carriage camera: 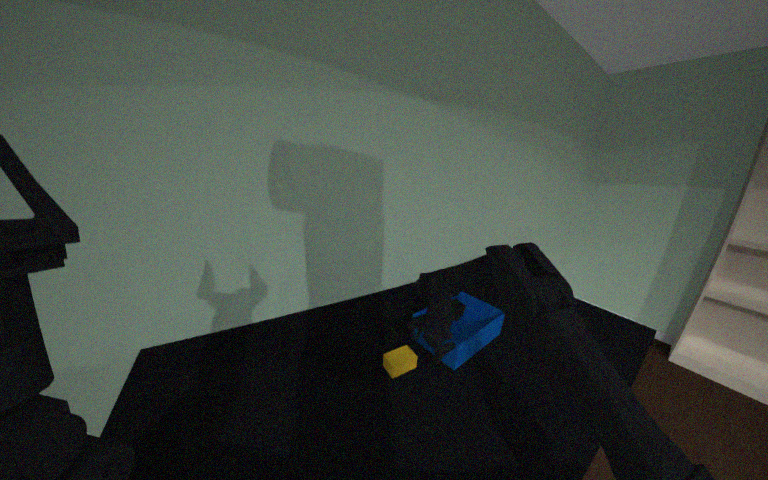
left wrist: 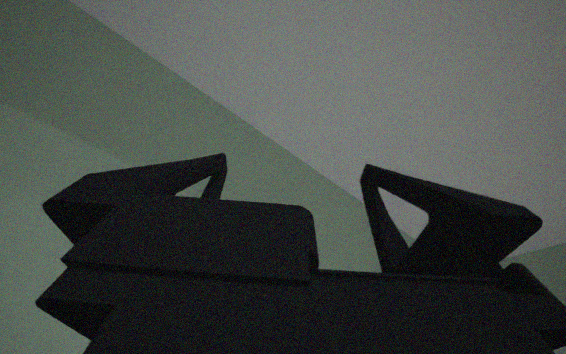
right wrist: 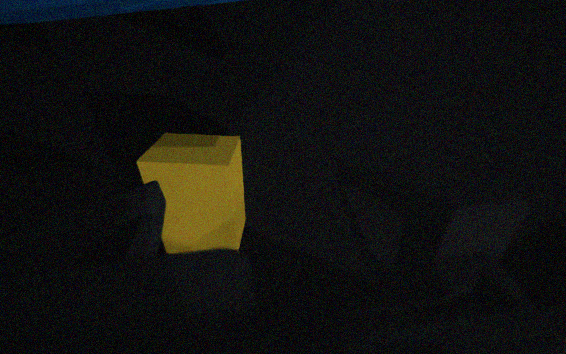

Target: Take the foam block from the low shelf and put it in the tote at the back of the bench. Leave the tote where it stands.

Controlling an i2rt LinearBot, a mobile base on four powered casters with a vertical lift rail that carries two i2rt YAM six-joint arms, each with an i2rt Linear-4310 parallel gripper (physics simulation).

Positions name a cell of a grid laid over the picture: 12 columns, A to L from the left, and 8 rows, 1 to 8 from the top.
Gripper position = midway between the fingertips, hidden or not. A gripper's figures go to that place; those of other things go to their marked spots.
Labels:
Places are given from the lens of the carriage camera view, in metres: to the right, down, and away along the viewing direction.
my right gripper (carriage camera: G6): 0.12, 0.34, 0.69
yellow foam block (carriage camera: G7): 0.05, 0.36, 0.69
blue tote (carriage camera: H6): 0.41, 0.35, 0.95
dark bench (carriage camera: E7): -0.21, 0.42, 0.63
The marked spots on the yellow foam block and the blue tote are 0.44 m apart.

